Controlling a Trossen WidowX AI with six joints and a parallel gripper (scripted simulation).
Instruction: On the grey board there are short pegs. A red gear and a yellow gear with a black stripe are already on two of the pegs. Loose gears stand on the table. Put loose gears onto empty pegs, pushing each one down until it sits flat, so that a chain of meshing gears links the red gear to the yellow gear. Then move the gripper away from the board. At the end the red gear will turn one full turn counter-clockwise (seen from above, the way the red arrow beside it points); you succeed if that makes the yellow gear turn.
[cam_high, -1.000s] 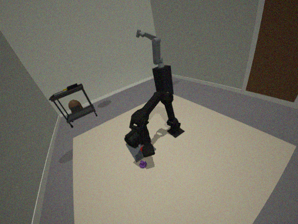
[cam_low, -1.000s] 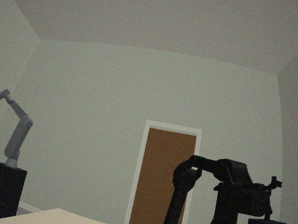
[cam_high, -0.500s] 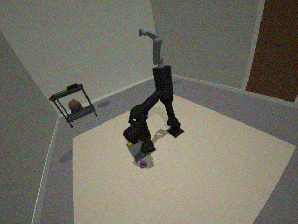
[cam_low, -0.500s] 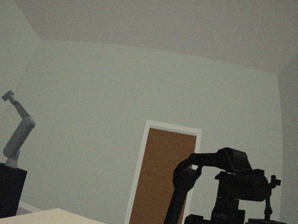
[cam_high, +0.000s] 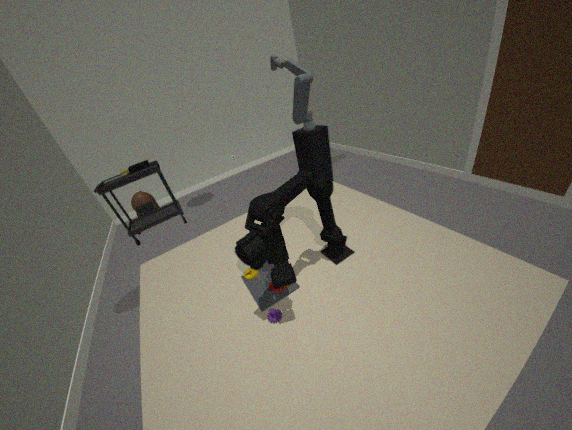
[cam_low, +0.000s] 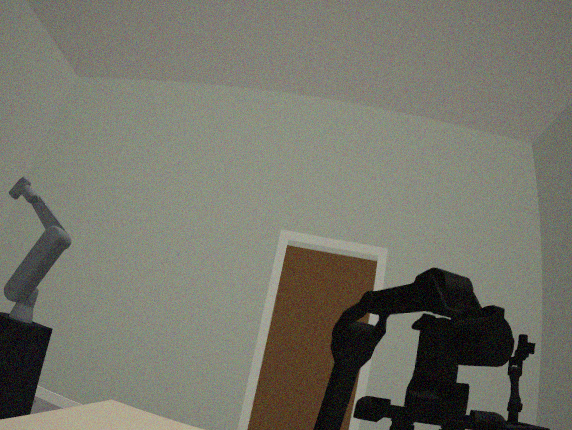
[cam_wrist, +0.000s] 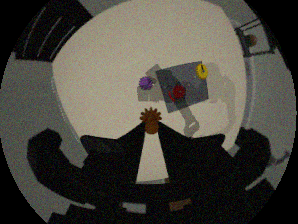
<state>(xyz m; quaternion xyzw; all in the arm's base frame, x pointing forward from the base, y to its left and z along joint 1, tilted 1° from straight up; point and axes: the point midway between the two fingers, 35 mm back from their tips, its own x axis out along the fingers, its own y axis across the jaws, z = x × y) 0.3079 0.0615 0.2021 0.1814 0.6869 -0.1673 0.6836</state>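
The red gear is 15 cm below my gripper tip, 12 cm to the right of it and 1 cm behind it. Also, from my gripper tip: orange gear 1 cm below; then red arrow 16 cm below, 9 cm to the right, 2 cm behind; then purple gear 15 cm below, 7 cm ahead, 2 cm to the right.
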